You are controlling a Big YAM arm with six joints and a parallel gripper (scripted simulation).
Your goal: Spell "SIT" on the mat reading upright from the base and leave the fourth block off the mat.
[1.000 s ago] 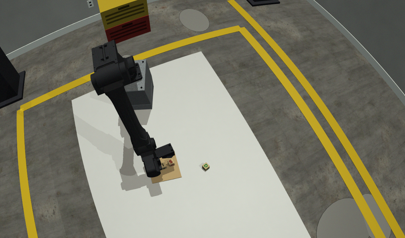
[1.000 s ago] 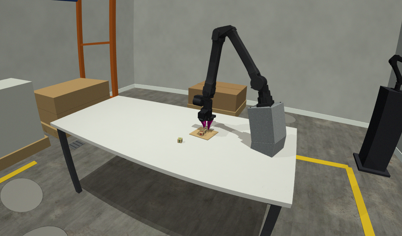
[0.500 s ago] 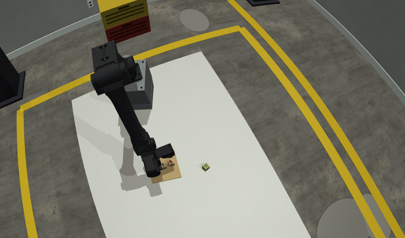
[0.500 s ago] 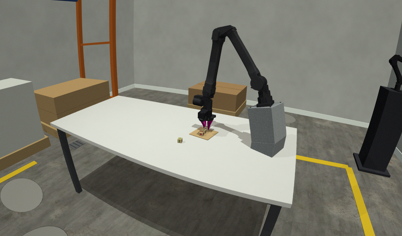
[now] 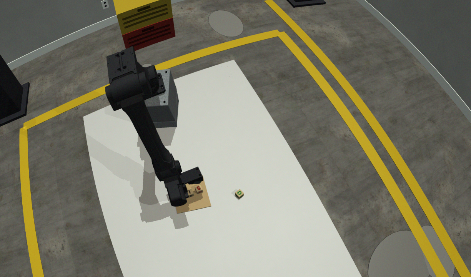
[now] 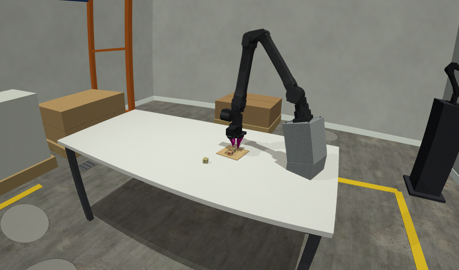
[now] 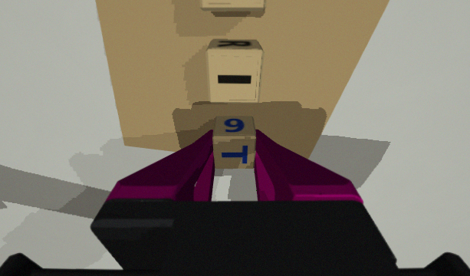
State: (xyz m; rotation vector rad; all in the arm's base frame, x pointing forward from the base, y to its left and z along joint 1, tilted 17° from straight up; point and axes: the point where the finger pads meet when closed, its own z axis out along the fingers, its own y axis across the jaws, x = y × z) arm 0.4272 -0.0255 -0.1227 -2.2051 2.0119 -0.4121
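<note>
The T block is right at my hand. From my hand the other things lie so: S block 10 mm behind, 80 mm to the left; then I block 40 mm to the left; then tan mat 40 mm to the left, 20 mm below.
</note>
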